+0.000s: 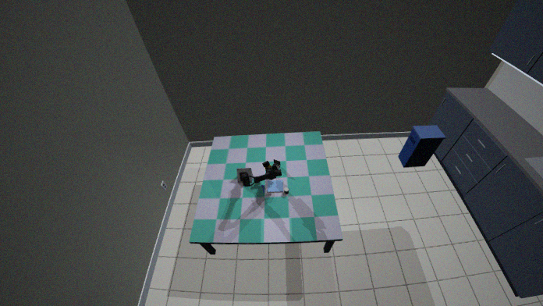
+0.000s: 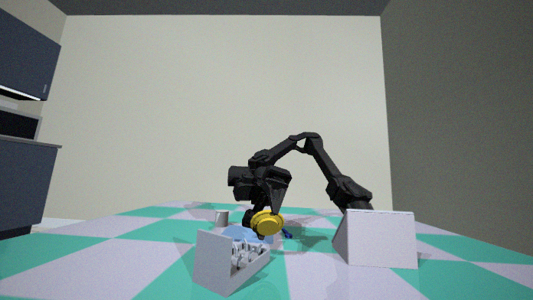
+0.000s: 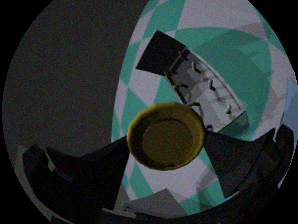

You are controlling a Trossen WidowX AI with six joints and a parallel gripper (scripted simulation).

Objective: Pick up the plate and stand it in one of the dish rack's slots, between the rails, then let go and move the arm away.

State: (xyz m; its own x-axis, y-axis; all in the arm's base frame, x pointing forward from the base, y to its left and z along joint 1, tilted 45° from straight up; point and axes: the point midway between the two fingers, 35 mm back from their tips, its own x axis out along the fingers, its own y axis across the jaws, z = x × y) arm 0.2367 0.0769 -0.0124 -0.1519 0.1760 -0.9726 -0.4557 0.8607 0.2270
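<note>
The grey dish rack is 5 cm ahead of my gripper tip, 3 cm to the left of it and 5 cm below it. From my gripper tip the other things lie so: yellow plate 1 cm to the right; then blue spoon 4 cm behind, 20 cm to the right, 7 cm below; then light blue mat 7 cm ahead, 17 cm to the right, 7 cm below.
</note>
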